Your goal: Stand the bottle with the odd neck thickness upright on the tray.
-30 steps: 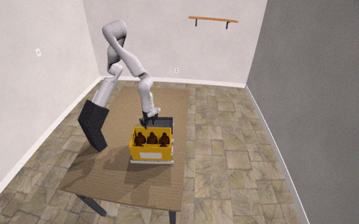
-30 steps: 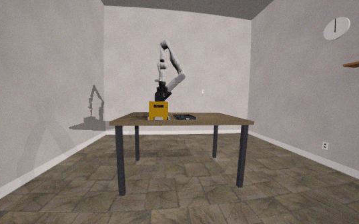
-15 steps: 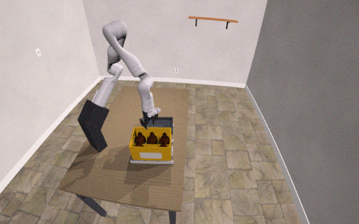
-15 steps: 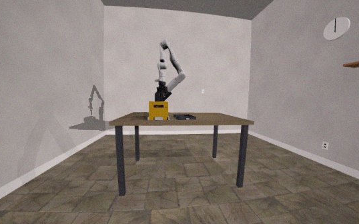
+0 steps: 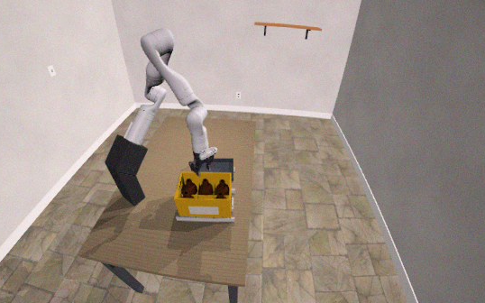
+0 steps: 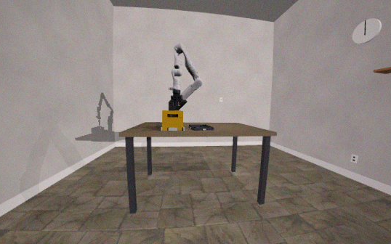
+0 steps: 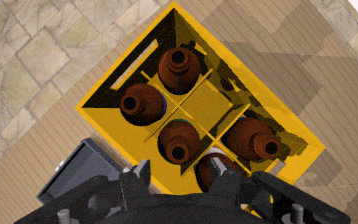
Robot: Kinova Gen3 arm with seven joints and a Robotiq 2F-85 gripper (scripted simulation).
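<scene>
Right now my hand is 150 mm above the yellow crate, 40 mm to the left of it and 10 mm short of it. Round my hand: dark grey tray 240 mm to the left, 220 mm below, 20 mm behind.
</scene>
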